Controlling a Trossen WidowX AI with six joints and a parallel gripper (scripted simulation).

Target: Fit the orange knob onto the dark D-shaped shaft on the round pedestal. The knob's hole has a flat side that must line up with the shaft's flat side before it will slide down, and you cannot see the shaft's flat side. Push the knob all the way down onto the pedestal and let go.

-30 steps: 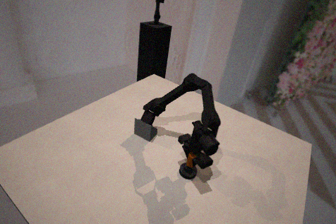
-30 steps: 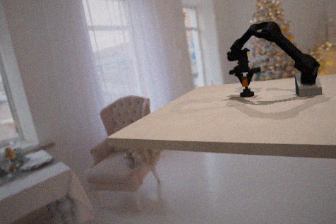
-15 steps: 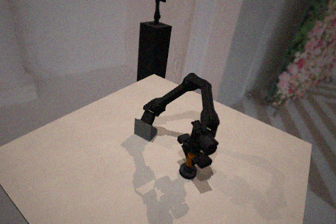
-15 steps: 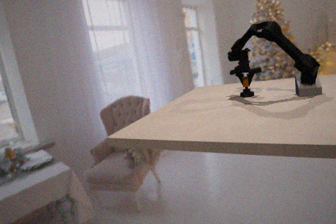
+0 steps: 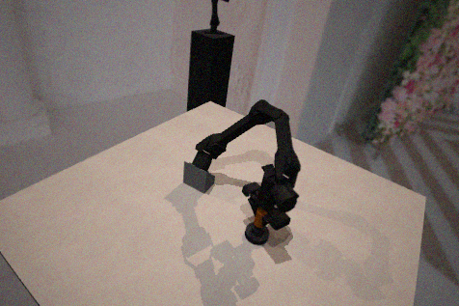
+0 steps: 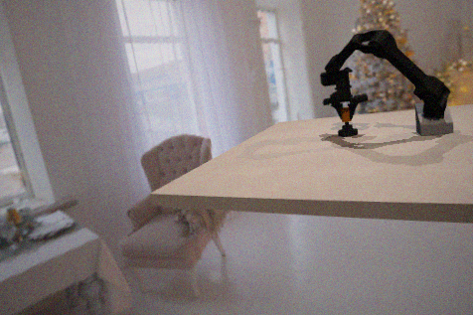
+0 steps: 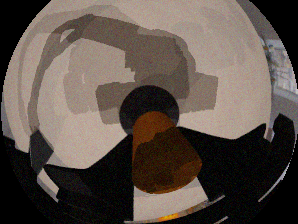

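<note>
Right now my gripper tip is 2 cm below the orange knob. Also, from my gripper tip: dark round pedestal (4 cm below).
</note>
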